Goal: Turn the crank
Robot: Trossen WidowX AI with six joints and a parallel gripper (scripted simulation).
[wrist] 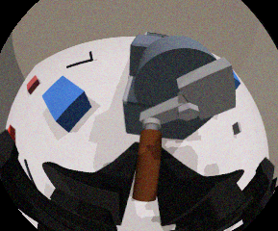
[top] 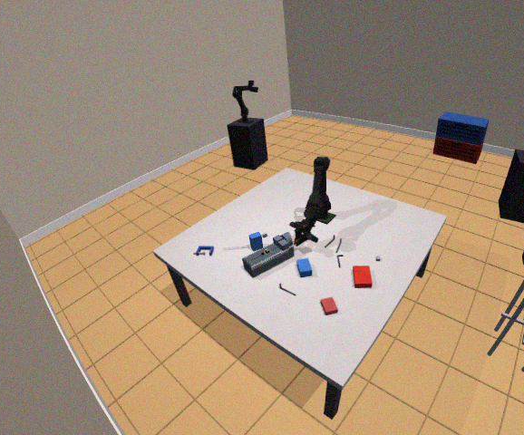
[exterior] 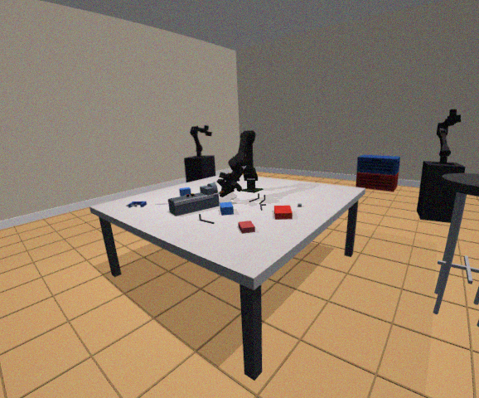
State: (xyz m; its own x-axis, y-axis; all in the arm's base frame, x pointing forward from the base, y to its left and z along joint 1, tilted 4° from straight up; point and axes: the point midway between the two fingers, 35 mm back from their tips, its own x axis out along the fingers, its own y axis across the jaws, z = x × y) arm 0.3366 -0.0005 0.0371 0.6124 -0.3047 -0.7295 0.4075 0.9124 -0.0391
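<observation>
Now: the brown crank handle 20 mm behind my gripper tip, 20 mm above it and 10 mm to the left of it. Round my gripper tip: red pointer 170 mm ahead, 100 mm to the right, 40 mm above.
</observation>
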